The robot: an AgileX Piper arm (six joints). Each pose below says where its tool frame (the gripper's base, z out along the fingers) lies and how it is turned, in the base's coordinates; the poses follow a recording.
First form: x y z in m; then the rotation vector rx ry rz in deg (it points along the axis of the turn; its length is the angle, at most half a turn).
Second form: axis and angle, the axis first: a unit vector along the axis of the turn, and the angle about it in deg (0 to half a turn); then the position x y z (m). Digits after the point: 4 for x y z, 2 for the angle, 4 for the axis.
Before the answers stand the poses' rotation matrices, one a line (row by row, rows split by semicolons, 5 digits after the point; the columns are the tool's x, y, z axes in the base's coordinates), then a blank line. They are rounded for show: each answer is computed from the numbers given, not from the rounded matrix.
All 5 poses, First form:
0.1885 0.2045 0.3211 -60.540 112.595 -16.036
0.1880 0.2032 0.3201 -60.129 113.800 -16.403
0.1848 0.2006 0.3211 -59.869 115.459 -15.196
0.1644 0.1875 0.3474 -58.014 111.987 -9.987
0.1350 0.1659 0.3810 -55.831 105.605 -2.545
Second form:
-0.26789 -0.57122 0.77585; -0.76511 0.61553 0.18900; -0.58552 -0.54298 -0.60195
-0.28735 -0.56916 0.77038; -0.76356 0.62171 0.17452; -0.57828 -0.53808 -0.61323
-0.30927 -0.57968 0.75388; -0.75500 0.63167 0.17598; -0.57821 -0.51475 -0.63301
-0.25967 -0.58397 0.76912; -0.71085 0.65467 0.25708; -0.65365 -0.47998 -0.58512
-0.16635 -0.59772 0.78426; -0.63481 0.67352 0.37867; -0.75455 -0.43486 -0.49148

-0.4699 0.8739 -0.1245 128.84 0.1885 0.2045 0.3211
-0.4634 0.8771 -0.1264 129.75 0.1880 0.2032 0.3201
-0.4572 0.8818 -0.1161 130.94 0.1848 0.2006 0.3211
-0.4585 0.8852 -0.0789 126.52 0.1644 0.1875 0.3474
-0.4673 0.8839 -0.0213 119.48 0.1350 0.1659 0.3810

